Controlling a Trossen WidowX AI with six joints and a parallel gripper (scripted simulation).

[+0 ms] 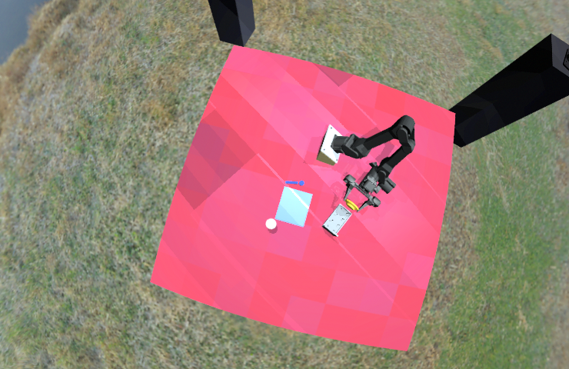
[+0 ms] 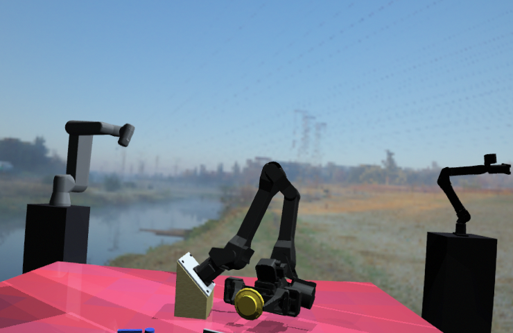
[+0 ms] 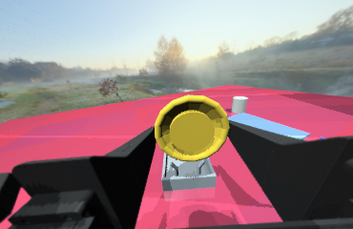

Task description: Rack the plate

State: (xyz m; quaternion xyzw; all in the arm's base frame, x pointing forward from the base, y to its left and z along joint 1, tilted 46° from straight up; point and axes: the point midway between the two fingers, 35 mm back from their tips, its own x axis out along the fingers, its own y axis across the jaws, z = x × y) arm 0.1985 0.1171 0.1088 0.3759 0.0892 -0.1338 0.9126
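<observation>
Right now the dish rack is 60 mm ahead of my gripper tip, 20 mm to the right of it and 70 mm below it. Also, from my gripper tip: mat 80 mm ahead, 220 mm to the right, 90 mm below; then blue spoon 30 mm behind, 240 mm to the right, 90 mm below; then yellow plate 10 mm behind.
</observation>
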